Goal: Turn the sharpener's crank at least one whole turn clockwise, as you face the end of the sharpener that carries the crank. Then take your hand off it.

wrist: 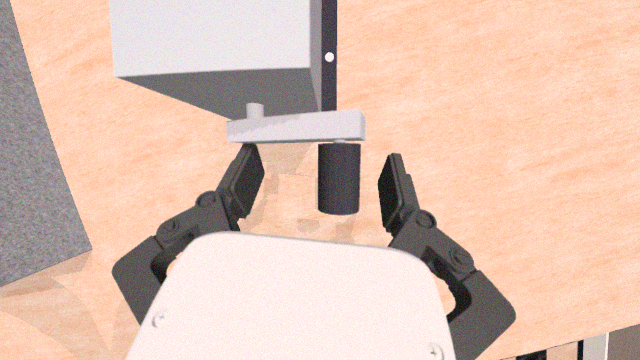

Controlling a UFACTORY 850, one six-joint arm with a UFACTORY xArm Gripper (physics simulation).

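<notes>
The sharpener (212, 37) is a light grey box at the top, left of centre, with a dark base strip along its right side. Its crank arm (300, 127) lies across the view in front of the near end, from the shaft stub at left to the handle at right. The black cylindrical crank handle (339, 179) points toward the bottom of the view. My gripper (320, 162) is open, with one finger on each side of the handle. The handle is nearer the right finger, with a gap on both sides. The left fingertip is close to the crank arm's lower edge; contact cannot be told.
A grey speckled slab (37, 165) lies along the left side. The wooden table top (490, 125) stretches to the right. The table's edge crosses the bottom right corner, with dark and pale shapes beyond it.
</notes>
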